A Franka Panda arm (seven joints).
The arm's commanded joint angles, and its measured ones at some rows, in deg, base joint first. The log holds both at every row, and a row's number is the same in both.
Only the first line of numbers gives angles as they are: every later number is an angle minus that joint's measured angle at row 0.
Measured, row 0:
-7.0, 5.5, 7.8, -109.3, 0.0, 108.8, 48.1
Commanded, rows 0 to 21:
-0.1, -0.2, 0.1, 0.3, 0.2, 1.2, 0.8
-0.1, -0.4, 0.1, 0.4, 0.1, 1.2, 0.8
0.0, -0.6, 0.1, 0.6, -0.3, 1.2, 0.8
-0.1, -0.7, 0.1, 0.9, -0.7, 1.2, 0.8
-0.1, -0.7, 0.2, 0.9, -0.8, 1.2, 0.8
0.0, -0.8, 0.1, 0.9, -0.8, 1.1, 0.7
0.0, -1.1, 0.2, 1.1, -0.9, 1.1, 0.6
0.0, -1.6, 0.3, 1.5, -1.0, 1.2, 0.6
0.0, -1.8, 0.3, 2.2, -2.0, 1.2, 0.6
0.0, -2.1, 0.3, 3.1, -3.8, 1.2, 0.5
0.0, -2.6, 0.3, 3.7, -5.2, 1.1, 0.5
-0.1, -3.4, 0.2, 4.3, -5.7, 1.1, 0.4
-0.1, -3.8, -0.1, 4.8, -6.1, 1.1, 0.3
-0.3, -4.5, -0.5, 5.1, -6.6, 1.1, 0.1
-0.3, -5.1, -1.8, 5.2, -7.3, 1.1, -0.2
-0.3, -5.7, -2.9, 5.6, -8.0, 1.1, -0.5
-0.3, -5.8, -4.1, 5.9, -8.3, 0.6, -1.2
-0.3, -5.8, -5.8, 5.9, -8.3, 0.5, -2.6
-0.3, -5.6, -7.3, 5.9, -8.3, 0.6, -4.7
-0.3, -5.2, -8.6, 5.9, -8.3, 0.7, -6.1
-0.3, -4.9, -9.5, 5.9, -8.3, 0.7, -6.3
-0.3, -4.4, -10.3, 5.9, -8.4, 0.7, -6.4
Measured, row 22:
-0.4, -5.7, -8.1, 5.6, -7.5, 0.4, -4.9
